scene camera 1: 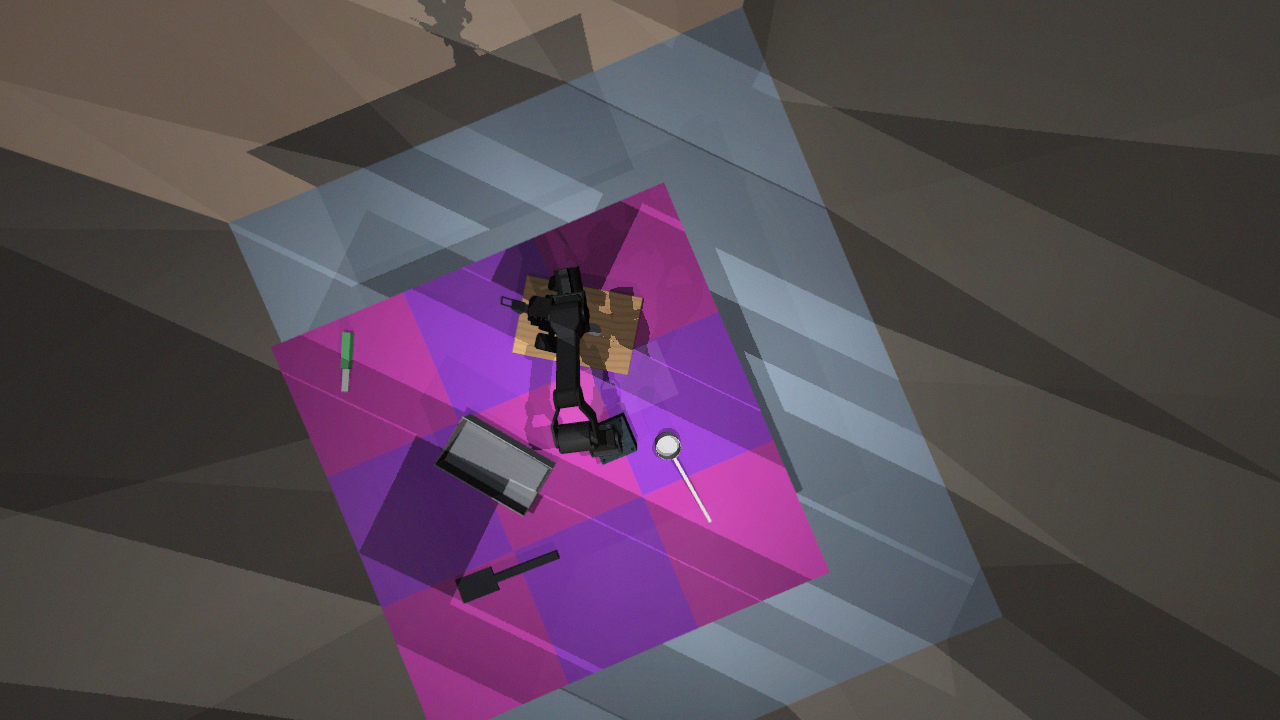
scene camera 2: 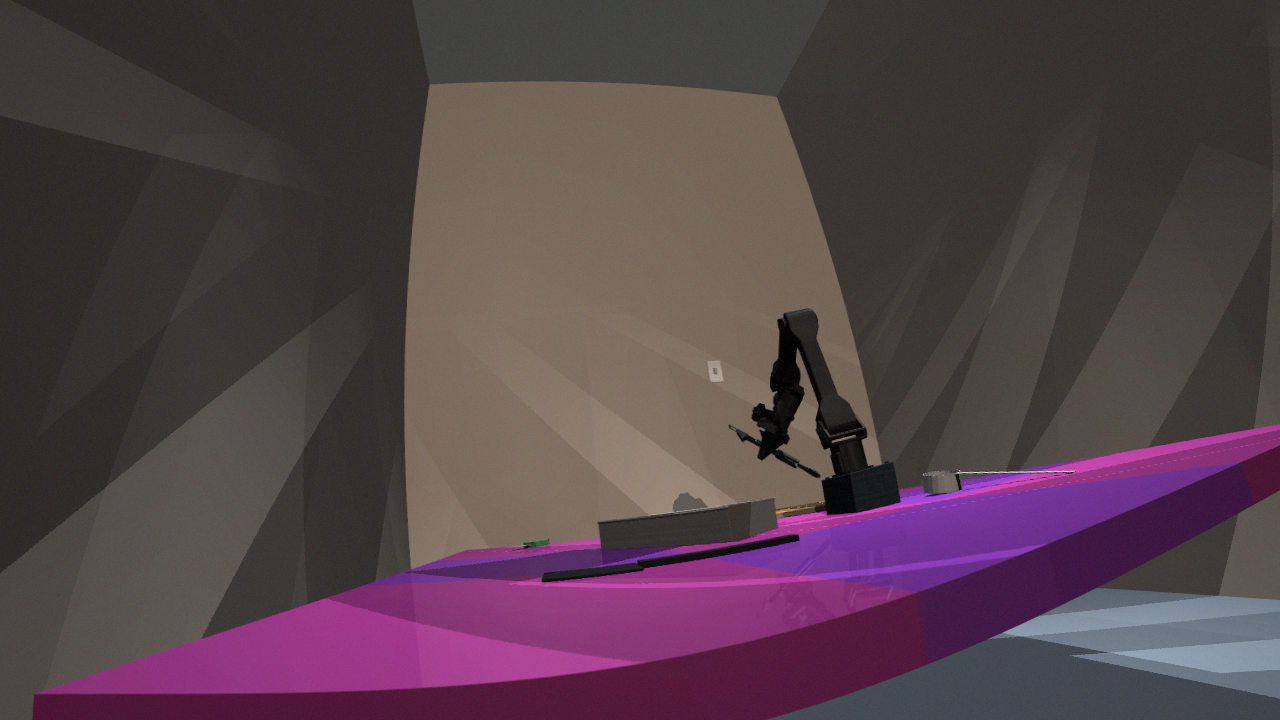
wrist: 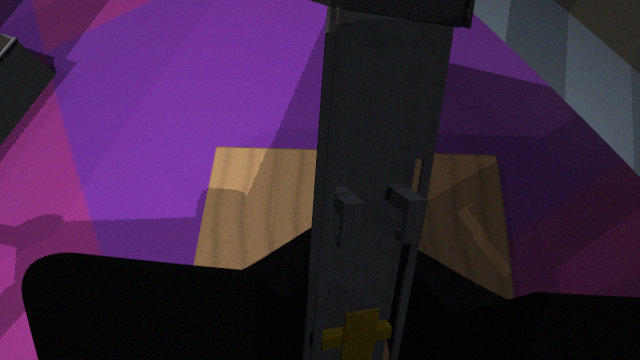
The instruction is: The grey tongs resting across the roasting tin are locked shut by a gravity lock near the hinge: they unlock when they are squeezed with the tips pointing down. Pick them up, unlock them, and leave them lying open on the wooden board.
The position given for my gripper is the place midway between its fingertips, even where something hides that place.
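Note:
My own gripper [scene camera 2: 759, 459] is there for me to see, and I find the gripper [scene camera 1: 541, 315] again, as well as the gripper [wrist: 349, 243]. I can see a black spatula [scene camera 2: 574, 574], also the spatula [scene camera 1: 484, 582], but in the wrist view the spatula is out of frame. A metal ladle [scene camera 2: 947, 481] is visible to me, and so is the ladle [scene camera 1: 667, 445], while in the wrist view the ladle is out of frame. I see a wooden board [scene camera 1: 617, 314]. A roasting tin [scene camera 1: 481, 456] is in my sight too.

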